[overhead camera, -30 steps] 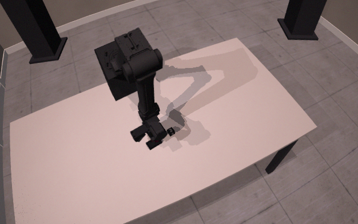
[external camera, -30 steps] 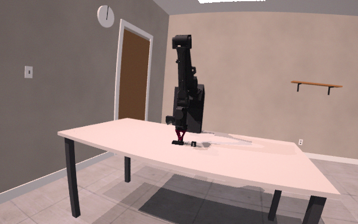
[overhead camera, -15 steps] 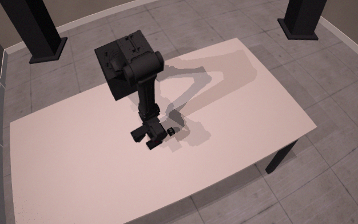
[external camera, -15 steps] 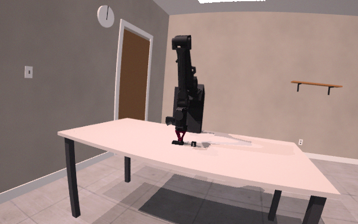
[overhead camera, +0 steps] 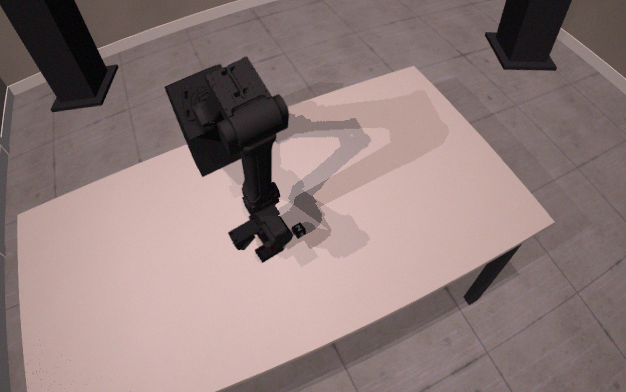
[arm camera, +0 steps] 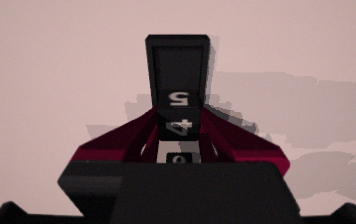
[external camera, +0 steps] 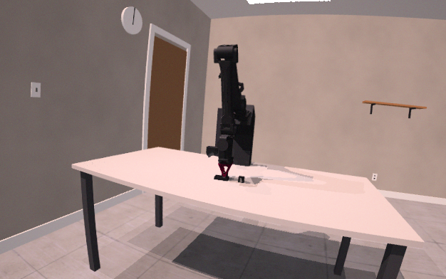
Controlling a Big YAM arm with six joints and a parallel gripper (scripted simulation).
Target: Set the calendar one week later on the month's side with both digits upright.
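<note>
My gripper is now right at the black calendar block. Round my hand: black tray: 2 cm below, 1 cm to the right, 1 cm ahead.
</note>
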